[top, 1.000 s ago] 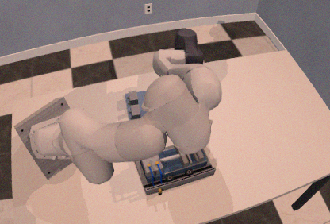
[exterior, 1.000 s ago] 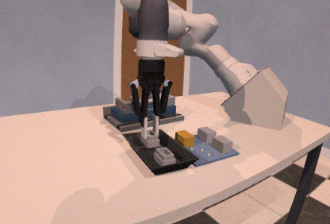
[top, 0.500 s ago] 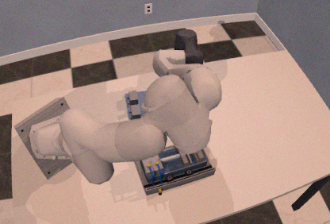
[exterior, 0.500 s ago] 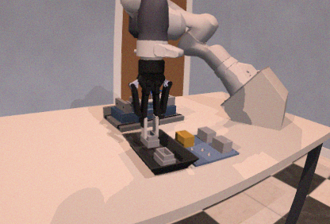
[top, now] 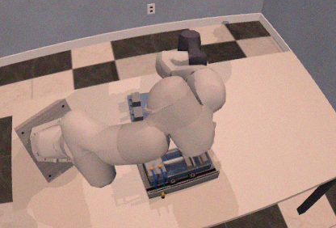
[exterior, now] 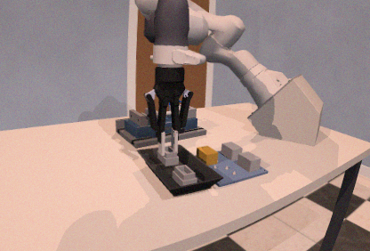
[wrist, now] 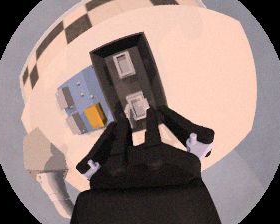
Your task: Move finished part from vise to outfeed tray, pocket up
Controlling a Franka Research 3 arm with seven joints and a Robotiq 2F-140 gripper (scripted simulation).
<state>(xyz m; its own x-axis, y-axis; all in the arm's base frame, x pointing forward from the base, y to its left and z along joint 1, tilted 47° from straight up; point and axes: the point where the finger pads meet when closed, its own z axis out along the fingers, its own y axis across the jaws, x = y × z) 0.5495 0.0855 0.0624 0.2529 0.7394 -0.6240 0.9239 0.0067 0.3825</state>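
The yellow block lies 120 mm behind my hand, 40 mm to the left of it and 60 mm below it. Round my hand: blue vise 170 mm behind, 250 mm to the right, 40 mm below; blue fixture plate 140 mm behind, 90 mm to the left, 80 mm below.
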